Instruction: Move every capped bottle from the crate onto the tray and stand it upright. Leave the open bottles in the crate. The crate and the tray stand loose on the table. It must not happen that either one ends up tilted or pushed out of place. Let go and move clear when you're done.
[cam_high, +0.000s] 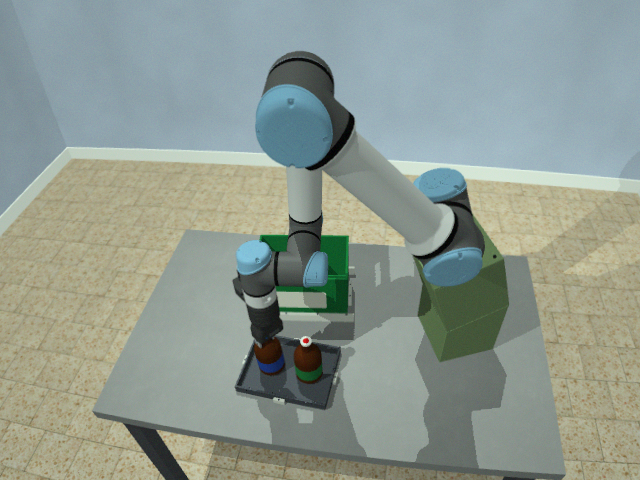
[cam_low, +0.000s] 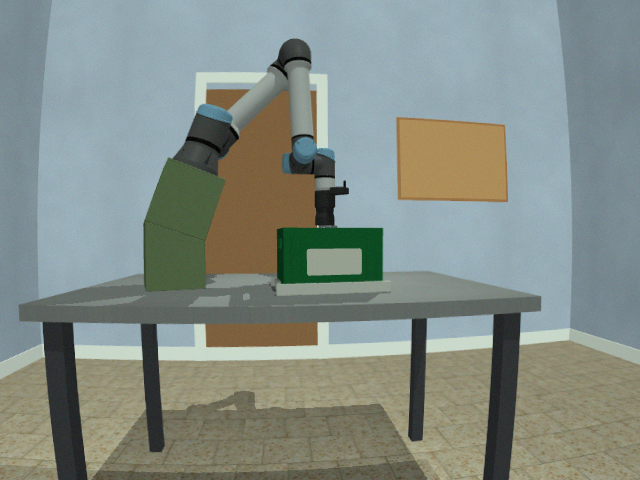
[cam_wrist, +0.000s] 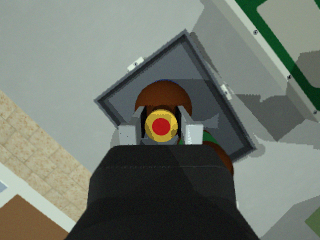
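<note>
Now: the dark grey tray 13 cm below my hand, 6 cm behind it and 1 cm to the left of it. Round my hand: green crate 28 cm to the right, 6 cm below, 6 cm behind.
</note>
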